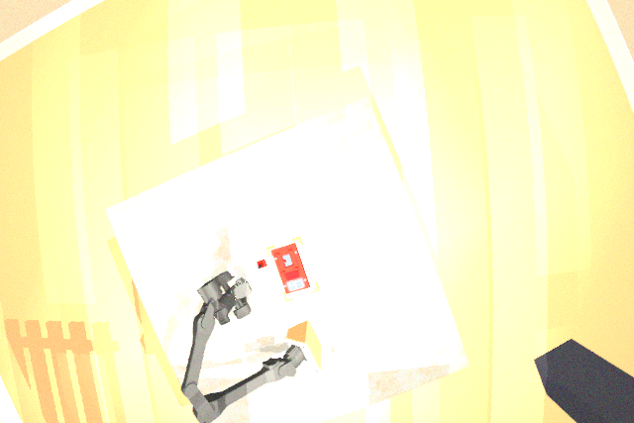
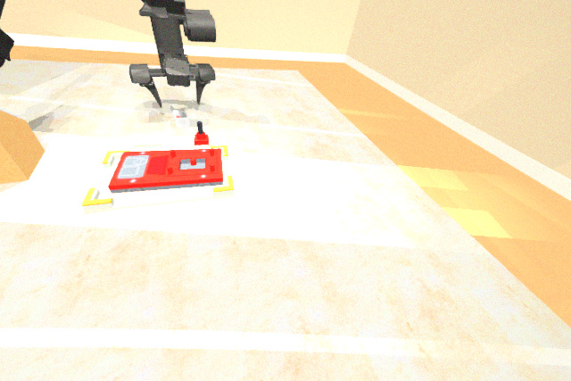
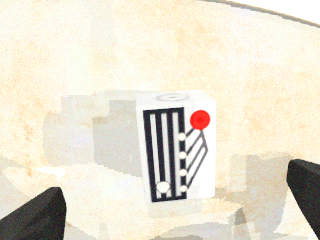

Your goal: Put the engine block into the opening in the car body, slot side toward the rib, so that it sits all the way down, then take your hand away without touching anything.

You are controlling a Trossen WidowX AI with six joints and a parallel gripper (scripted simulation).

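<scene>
The engine block is 40 mm below my gripper tip.
</scene>
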